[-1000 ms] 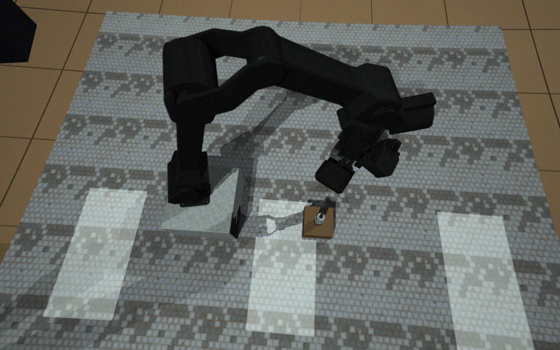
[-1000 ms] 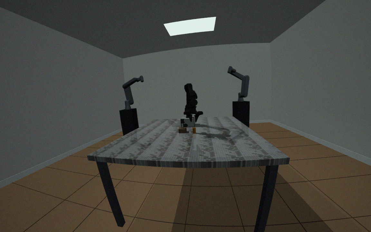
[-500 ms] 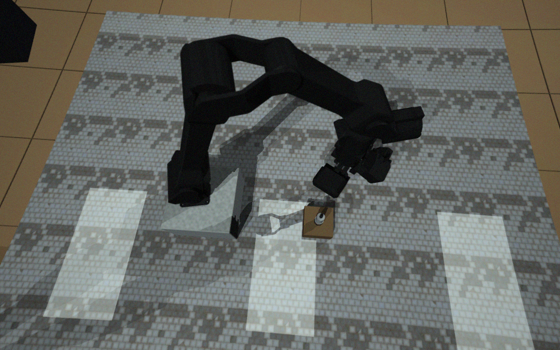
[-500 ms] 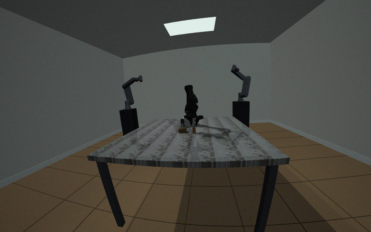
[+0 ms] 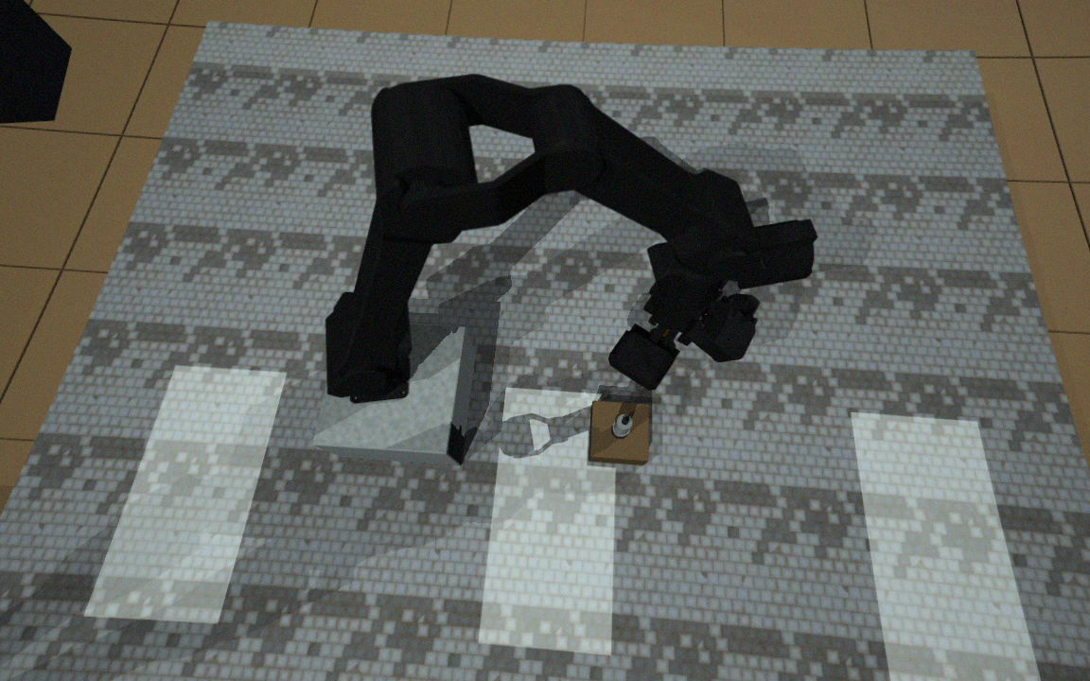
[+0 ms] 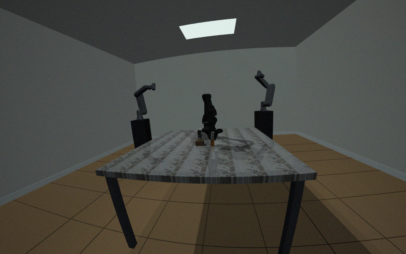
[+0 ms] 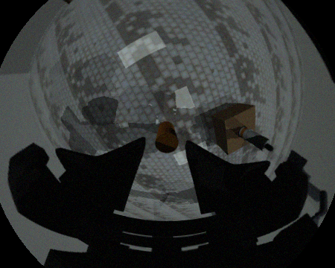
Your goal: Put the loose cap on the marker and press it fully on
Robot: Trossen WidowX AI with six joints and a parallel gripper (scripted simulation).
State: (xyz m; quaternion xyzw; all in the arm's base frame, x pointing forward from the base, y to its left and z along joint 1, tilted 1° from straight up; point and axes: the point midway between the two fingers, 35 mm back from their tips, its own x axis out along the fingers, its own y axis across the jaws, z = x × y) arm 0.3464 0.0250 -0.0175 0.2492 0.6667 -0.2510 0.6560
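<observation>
Right now my gripper tip is 2 cm above the orange cap. From my gripper tip the other things lie so: holder block: 11 cm to the right, 7 cm behind, 3 cm below.
</observation>
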